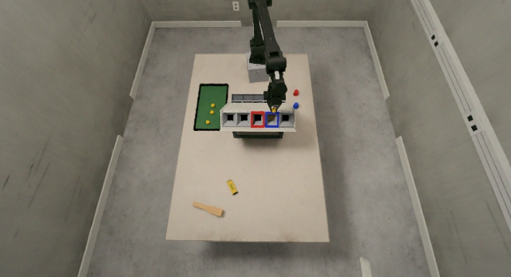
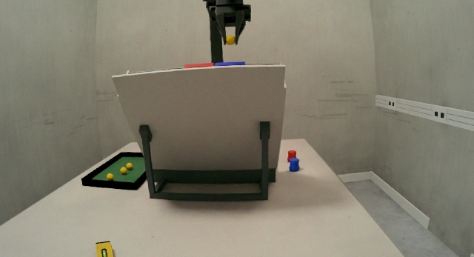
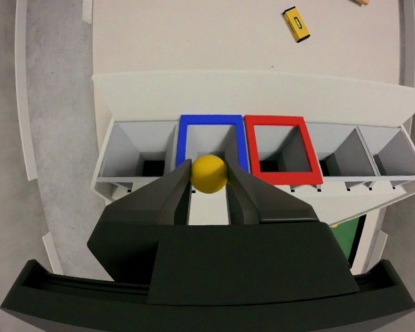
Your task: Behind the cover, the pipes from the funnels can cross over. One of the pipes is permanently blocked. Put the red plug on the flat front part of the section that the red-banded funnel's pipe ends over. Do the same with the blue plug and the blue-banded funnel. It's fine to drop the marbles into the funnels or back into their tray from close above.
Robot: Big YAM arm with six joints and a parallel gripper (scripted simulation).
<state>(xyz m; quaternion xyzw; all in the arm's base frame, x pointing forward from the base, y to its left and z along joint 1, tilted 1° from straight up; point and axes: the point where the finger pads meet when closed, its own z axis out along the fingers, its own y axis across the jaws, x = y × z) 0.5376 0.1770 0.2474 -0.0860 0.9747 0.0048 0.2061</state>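
My hand is 8 cm above the blue band and 1 cm short of it. Round my hand: blue plug: 38 cm below, 29 cm behind, 14 cm to the left; cover: 19 cm below, 12 cm behind, 10 cm to the right; red band: 8 cm to the right, 8 cm below, 2 cm ahead.
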